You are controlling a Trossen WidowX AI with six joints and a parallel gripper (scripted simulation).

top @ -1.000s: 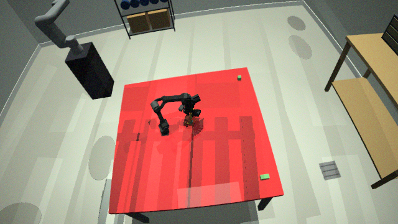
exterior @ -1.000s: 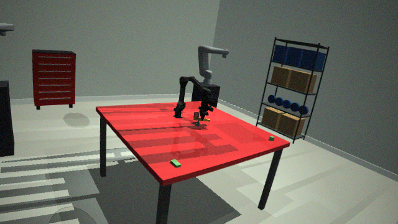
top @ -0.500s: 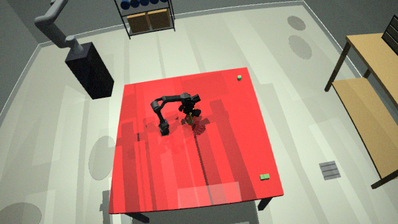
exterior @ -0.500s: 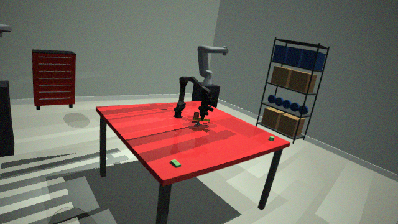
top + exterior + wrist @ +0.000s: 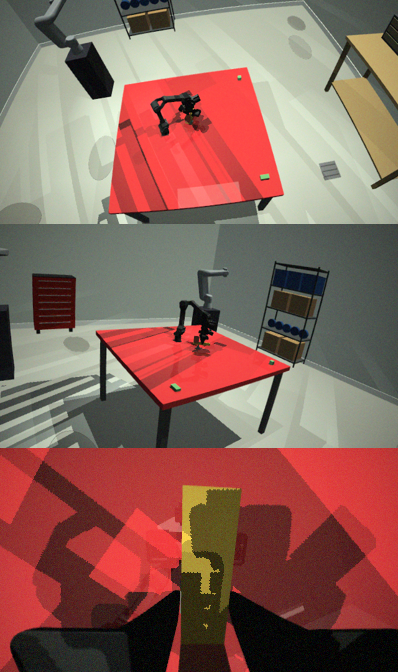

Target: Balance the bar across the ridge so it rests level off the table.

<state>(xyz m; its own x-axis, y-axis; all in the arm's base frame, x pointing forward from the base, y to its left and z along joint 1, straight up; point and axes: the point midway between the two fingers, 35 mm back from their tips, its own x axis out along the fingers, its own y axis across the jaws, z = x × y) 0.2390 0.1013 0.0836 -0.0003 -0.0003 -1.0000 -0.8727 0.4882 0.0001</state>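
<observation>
Right now my gripper tip is 30 mm above the teal ridge piece, 20 mm to the left of it and 10 mm past it.
</observation>
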